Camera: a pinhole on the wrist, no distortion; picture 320 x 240 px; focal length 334.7 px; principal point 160.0 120.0 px. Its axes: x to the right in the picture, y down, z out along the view. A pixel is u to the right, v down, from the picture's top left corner.
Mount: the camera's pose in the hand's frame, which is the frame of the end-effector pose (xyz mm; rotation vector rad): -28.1 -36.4 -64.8 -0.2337 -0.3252 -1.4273
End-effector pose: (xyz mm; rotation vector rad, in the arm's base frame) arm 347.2 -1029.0 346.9 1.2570 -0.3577 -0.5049
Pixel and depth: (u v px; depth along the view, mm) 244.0 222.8 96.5
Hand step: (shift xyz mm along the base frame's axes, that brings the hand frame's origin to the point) -24.9 -30.9 -10.6
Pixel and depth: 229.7 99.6 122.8
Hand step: -69.2 -28.3 -0.5
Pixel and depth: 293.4 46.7 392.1
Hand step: -300.0 -228.9 46.7
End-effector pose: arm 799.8 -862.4 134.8 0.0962 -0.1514 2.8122
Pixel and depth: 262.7 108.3 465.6
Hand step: 85.5 -61.3 412.2
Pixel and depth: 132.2 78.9 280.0
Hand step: 66.5 -122.9 170.9
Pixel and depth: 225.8 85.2 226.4
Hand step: 69.6 -37.4 155.1
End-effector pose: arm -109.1 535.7 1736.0 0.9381 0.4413 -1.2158
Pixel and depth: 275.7 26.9 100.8
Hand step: -61.6 1.1 53.5
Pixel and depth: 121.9 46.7 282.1
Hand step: 6.2 -75.5 220.9
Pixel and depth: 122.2 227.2 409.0
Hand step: 119.7 -274.3 188.2
